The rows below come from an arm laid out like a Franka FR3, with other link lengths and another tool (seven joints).
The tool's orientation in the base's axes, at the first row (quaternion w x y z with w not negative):
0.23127, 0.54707, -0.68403, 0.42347
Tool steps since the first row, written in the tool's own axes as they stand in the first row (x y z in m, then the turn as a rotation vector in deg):
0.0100, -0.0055, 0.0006, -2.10, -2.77, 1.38
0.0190, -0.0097, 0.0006, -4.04, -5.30, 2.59
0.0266, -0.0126, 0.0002, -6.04, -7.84, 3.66
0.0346, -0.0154, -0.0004, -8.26, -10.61, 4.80
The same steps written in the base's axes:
0.0023, -0.0063, 0.0093, 3.44, -0.11, -1.47
0.0037, -0.0114, 0.0177, 6.57, -0.15, -2.80
0.0041, -0.0154, 0.0247, 9.72, -0.04, -4.11
0.0043, -0.0194, 0.0322, 13.16, 0.11, -5.54

